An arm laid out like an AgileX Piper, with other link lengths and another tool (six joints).
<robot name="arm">
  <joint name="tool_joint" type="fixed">
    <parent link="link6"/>
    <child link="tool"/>
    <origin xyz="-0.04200 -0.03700 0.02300" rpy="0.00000 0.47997 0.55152"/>
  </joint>
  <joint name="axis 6" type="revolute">
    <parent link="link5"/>
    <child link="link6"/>
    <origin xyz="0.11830 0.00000 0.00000" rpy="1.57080 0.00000 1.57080"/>
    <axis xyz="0 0 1"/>
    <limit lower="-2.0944" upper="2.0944"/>
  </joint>
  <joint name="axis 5" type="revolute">
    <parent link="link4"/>
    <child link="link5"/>
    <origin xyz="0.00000 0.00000 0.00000" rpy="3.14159 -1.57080 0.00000"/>
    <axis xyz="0 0 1"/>
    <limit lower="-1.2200" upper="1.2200"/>
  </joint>
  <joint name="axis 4" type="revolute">
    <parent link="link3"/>
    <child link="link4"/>
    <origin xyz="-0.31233 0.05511 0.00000" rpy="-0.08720 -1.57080 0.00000"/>
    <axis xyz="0 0 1"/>
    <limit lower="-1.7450" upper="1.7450"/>
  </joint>
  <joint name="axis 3" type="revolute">
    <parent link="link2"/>
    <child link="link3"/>
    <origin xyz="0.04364 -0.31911 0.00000" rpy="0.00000 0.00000 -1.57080"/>
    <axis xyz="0 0 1"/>
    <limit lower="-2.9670" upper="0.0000"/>
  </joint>
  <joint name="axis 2" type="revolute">
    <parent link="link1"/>
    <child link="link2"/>
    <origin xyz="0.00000 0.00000 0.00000" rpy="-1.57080 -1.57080 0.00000"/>
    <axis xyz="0 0 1"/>
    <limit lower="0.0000" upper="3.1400"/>
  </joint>
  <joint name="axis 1" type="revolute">
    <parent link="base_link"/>
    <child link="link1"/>
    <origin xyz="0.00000 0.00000 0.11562" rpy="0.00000 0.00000 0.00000"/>
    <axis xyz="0 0 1"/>
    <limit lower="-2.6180" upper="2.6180"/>
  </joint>
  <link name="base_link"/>
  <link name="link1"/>
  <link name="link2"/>
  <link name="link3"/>
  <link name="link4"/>
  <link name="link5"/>
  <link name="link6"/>
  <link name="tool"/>
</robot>
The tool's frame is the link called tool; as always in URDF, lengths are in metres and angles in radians.
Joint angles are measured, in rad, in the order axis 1, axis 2, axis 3, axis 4, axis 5, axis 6. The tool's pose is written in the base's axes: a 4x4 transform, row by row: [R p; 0 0 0 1], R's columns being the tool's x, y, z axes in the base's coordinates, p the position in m. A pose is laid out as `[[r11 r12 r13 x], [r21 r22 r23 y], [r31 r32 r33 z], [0 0 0 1]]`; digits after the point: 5 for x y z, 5 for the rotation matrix.
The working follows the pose.
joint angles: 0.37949 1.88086 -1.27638 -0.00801 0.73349 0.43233
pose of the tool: [[-0.84419 0.52510 -0.10777 0.47747], [0.45795 0.81097 0.36416 0.13464], [0.27862 0.25806 -0.92508 0.14739], [0 0 0 1]]
Where each joint sits with the arm in this pose, in the base's axes (m; each line is computed from the numbers above, not from the rounded line before):
axis 1: 0.0000 0.0000 0.1156
axis 2: 0.0000 0.0000 0.1156
axis 3: 0.1290 0.0515 0.4062
axis 4: 0.3968 0.1583 0.2740
axis 5: 0.3968 0.1583 0.2740
axis 6: 0.4316 0.1715 0.1617
the tool: 0.4775 0.1346 0.1474

